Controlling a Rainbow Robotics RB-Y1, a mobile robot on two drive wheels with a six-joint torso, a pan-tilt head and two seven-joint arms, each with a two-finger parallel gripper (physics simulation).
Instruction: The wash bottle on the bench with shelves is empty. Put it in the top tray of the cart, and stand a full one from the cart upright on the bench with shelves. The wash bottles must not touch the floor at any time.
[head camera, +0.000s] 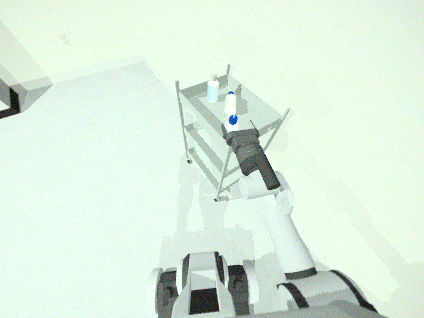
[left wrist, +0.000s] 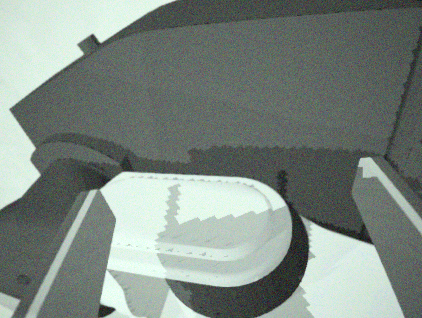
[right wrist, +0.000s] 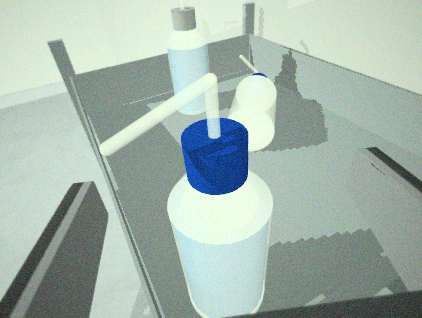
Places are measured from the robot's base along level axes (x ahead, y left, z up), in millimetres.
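Pixels of known places: left gripper, fingertip midpoint: (left wrist: 228, 190); right gripper, fingertip midpoint: (head camera: 236, 123) (right wrist: 227, 182).
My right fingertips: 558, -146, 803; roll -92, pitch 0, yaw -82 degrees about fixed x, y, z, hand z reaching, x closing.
For each thing: its middle in the pictures, then the offset to it from my right fingertips, as dx, dy, dz.
- blue-capped wash bottle at the middle of its body: (right wrist: 205, 220) (head camera: 229, 128) +24, +15, -53
- white wash bottle at the middle of its body: (right wrist: 251, 93) (head camera: 229, 98) +290, -32, -103
- grey-capped bottle at the middle of its body: (right wrist: 193, 50) (head camera: 214, 84) +339, +49, -53
A blue-capped wash bottle (head camera: 233, 120) (right wrist: 220, 215) with light-blue contents stands upright in the cart's top tray. My right gripper (head camera: 238, 123) (right wrist: 227, 182) is open, with its fingers apart on either side of this bottle. A white wash bottle (head camera: 230, 104) (right wrist: 256, 117) with a blue cap lies on its side in the tray behind it. A grey-capped bottle (head camera: 213, 92) (right wrist: 189, 70) with light-blue contents stands upright near the tray's far end. My left gripper (left wrist: 228, 190) is open and empty, near dark and white parts of the robot. The bench with shelves cannot be made out.
The cart (head camera: 202, 111) (right wrist: 125, 67) has raised tray walls, corner posts and lower shelves. Its near legs stand on the floor in front of the robot's base (head camera: 202, 262). A grey block with a dark edge (head camera: 15, 102) shows at the far left of the head view.
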